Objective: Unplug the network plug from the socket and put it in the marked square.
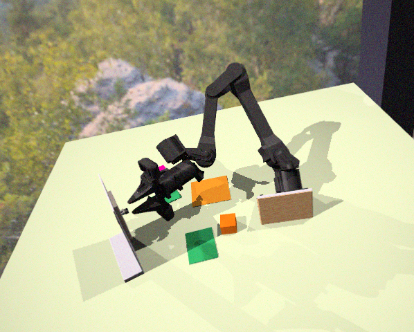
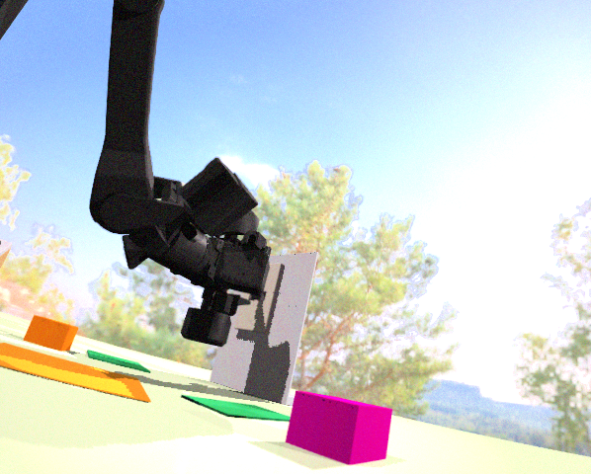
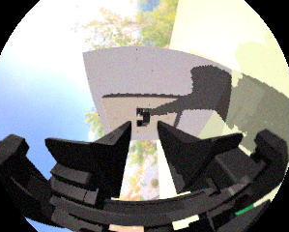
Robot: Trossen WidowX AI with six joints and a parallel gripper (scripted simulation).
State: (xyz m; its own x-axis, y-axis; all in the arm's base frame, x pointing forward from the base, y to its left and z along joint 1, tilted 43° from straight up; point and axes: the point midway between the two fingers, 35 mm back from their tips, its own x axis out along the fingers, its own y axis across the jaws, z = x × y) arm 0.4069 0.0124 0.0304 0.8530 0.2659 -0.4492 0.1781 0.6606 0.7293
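Right now my gripper tip is 20 mm short of the network plug and 10 mm to the right of it. From my gripper tip the other things lie so: orange cube 230 mm behind, 130 mm below, 20 mm to the left; upright panel 50 mm below, 40 mm ahead, 20 mm to the left; orange marked square 220 mm behind, 160 mm to the right, 150 mm below.
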